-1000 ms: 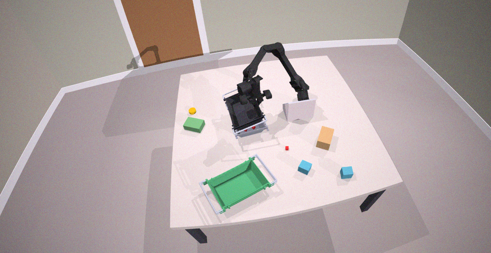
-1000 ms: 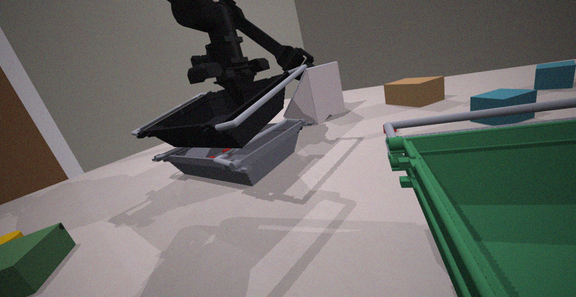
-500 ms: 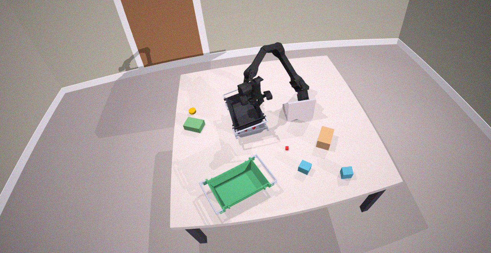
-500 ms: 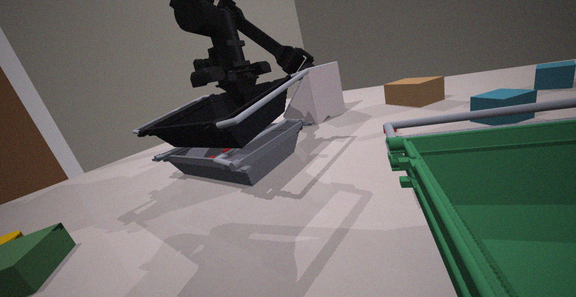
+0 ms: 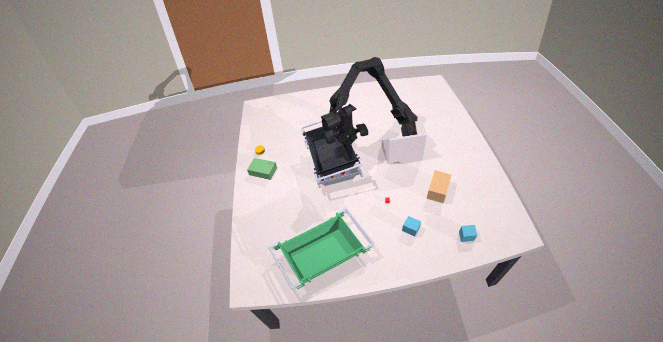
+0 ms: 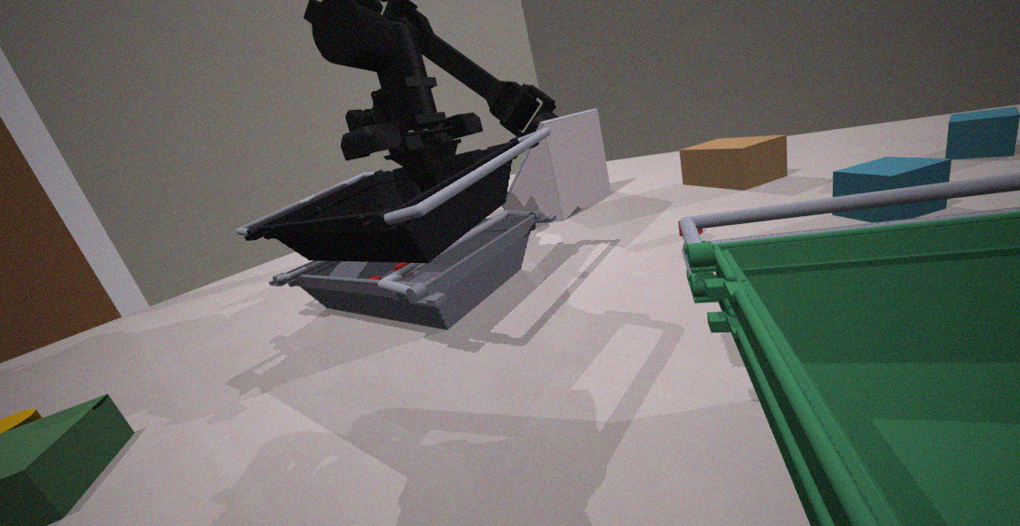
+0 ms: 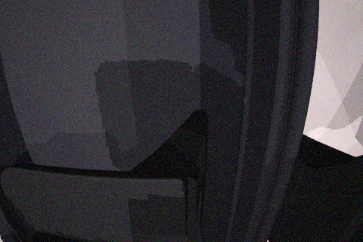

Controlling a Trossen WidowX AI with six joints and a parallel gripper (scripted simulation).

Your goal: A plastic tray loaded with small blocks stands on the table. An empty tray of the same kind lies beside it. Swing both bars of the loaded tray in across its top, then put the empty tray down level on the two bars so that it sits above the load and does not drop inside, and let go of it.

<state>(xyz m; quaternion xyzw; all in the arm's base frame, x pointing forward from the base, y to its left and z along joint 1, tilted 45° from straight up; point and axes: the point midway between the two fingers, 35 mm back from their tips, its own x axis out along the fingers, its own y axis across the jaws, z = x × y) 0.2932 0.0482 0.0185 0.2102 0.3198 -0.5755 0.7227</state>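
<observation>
The black tray is 8 cm ahead of my gripper tip, 2 cm to the left of it and 2 cm above it. Round my gripper tip: orange block (39 cm behind, 22 cm to the left, 6 cm below); red block (25 cm to the left, 15 cm behind, 9 cm below); green block (41 cm ahead, 7 cm below, 2 cm to the left).
</observation>
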